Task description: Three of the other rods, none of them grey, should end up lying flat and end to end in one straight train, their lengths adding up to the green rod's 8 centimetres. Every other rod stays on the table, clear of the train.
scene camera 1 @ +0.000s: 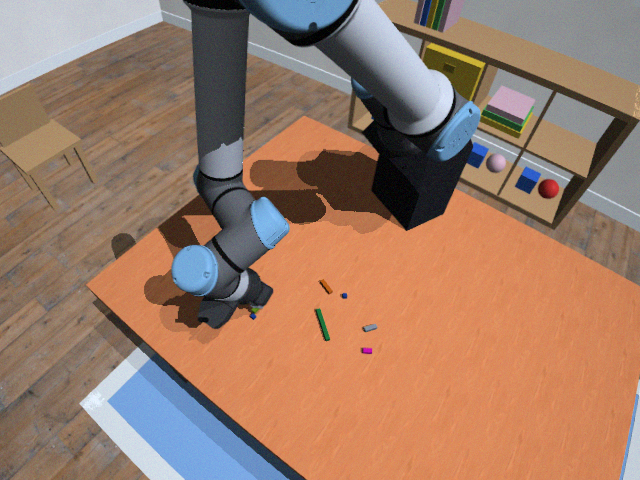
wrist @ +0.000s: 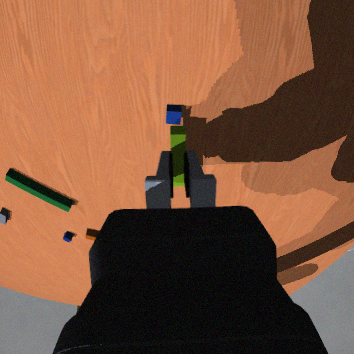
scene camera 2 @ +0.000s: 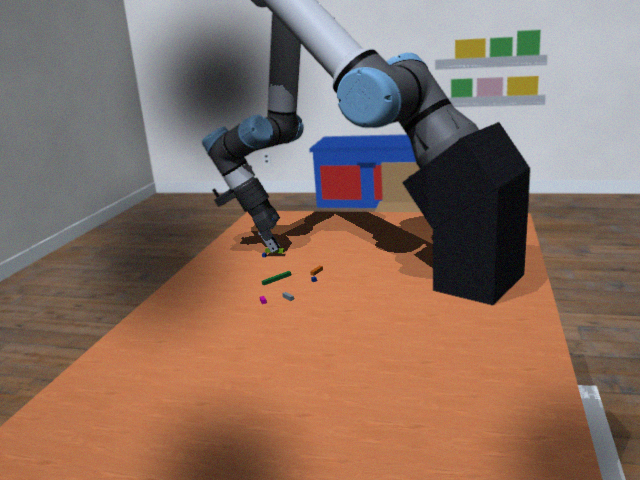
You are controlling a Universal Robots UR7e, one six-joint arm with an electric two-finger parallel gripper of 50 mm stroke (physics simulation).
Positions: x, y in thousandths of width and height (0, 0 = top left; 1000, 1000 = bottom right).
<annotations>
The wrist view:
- my gripper: 501, 465
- lime rod: 501, 374
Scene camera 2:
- my gripper: 432, 520
</annotations>
